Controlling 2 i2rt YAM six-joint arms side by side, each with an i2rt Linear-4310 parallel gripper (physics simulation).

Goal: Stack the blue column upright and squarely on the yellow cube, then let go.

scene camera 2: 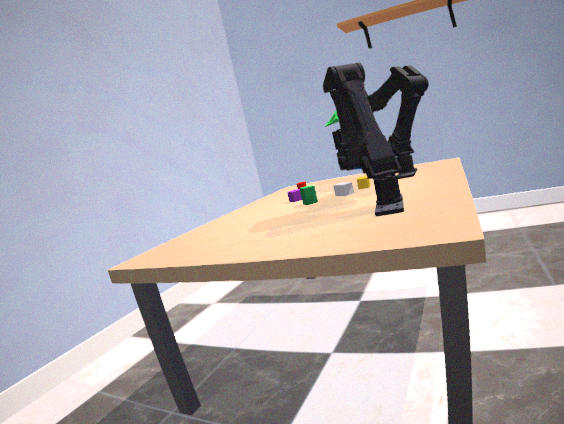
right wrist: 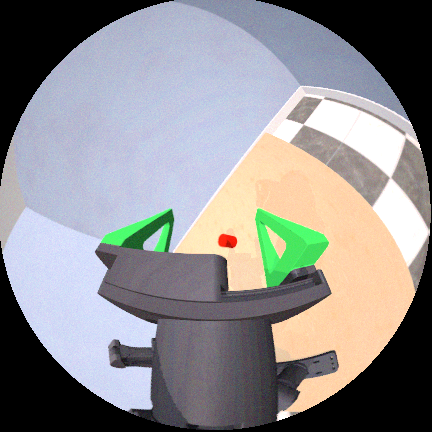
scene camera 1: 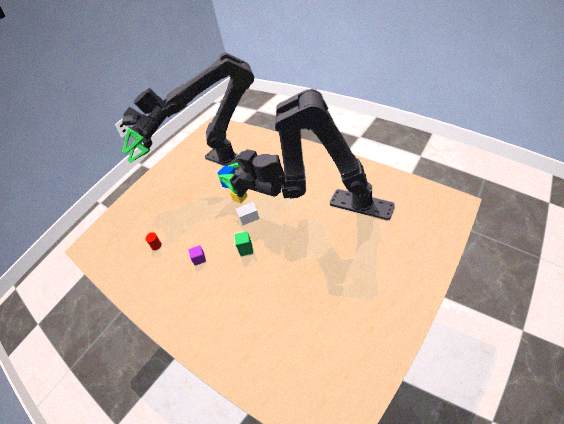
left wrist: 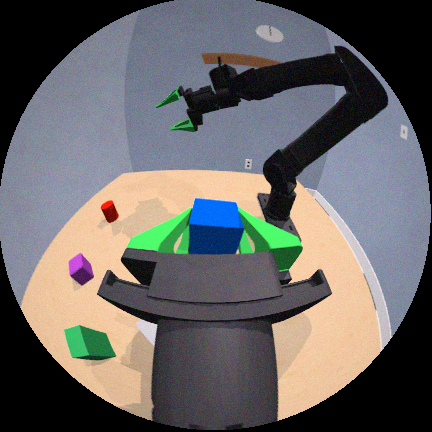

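Note:
The blue column point(scene camera 1: 226, 176) point(left wrist: 216, 225) is held between the green fingers of my left gripper point(scene camera 1: 229, 177) point(left wrist: 213, 212), which is shut on it. In scene camera 1 it appears just above and left of the yellow cube point(scene camera 1: 239, 197) point(scene camera 2: 363, 182). The cube sits on the table, its upper part hidden behind the gripper. In the left wrist view the cube does not show. In scene camera 2 the column is hidden; the gap between column and cube cannot be judged. My right gripper point(scene camera 1: 135, 148) point(scene camera 2: 332, 120) point(left wrist: 163, 117) point(right wrist: 214, 213) is open and empty, high at the left in scene camera 1.
A white block point(scene camera 1: 247, 214) point(scene camera 2: 343, 189) lies near the yellow cube. A green block point(scene camera 1: 243, 244) point(scene camera 2: 308, 195) point(left wrist: 89, 343), a purple cube point(scene camera 1: 197, 255) point(left wrist: 81, 269) and a red cylinder point(scene camera 1: 153, 241) point(left wrist: 109, 211) point(right wrist: 227, 241) are farther off on the table point(scene camera 1: 300, 350).

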